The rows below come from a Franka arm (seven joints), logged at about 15 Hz.
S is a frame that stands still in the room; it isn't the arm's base.
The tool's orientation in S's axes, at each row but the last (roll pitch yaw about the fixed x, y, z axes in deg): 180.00 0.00 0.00; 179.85 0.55 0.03; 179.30 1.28 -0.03; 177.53 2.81 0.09; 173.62 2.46 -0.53
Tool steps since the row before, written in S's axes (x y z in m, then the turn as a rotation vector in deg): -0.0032 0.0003 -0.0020 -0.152 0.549 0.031; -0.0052 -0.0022 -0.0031 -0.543 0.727 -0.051; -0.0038 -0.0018 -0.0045 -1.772 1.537 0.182; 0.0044 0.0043 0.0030 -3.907 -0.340 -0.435; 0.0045 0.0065 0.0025 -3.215 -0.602 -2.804
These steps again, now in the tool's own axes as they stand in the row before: -0.0032 -0.0003 0.0020 -0.152 -0.549 -0.031; -0.0052 0.0022 0.0032 -0.542 -0.727 0.054; -0.0037 0.0017 0.0046 -1.776 -1.534 -0.161; 0.0043 -0.0042 -0.0034 -3.882 0.307 0.640; 0.0043 -0.0062 -0.0034 -3.086 0.301 2.991
